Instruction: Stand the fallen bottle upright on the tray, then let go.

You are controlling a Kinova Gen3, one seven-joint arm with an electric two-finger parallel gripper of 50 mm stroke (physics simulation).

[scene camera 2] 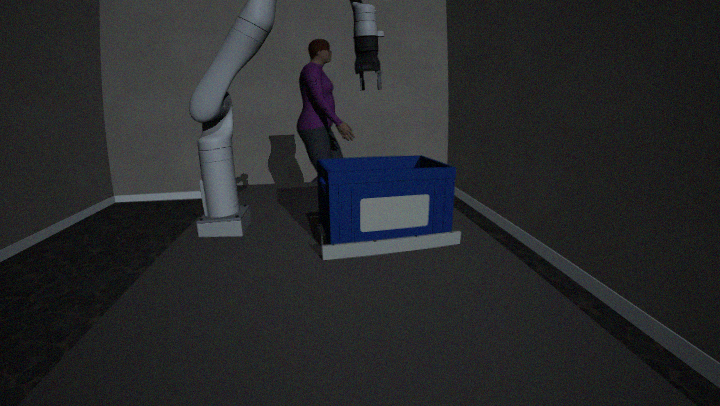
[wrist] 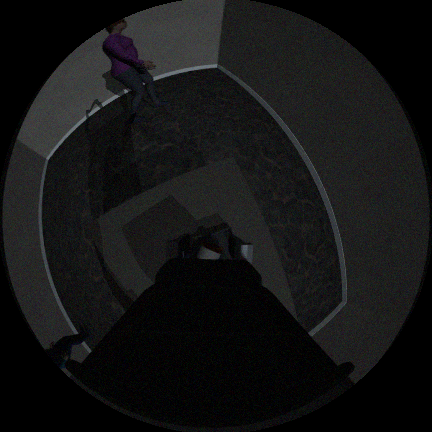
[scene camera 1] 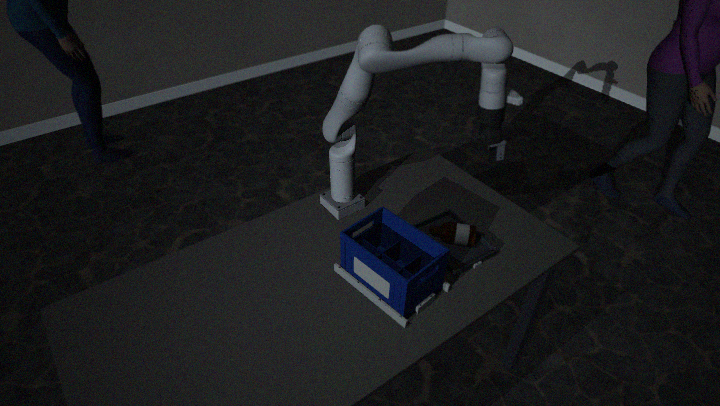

Labels:
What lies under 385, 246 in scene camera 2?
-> A pale rail.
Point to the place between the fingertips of the gripper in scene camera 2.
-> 371, 90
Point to a pale rail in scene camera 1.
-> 364, 290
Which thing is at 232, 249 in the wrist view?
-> The gripper.

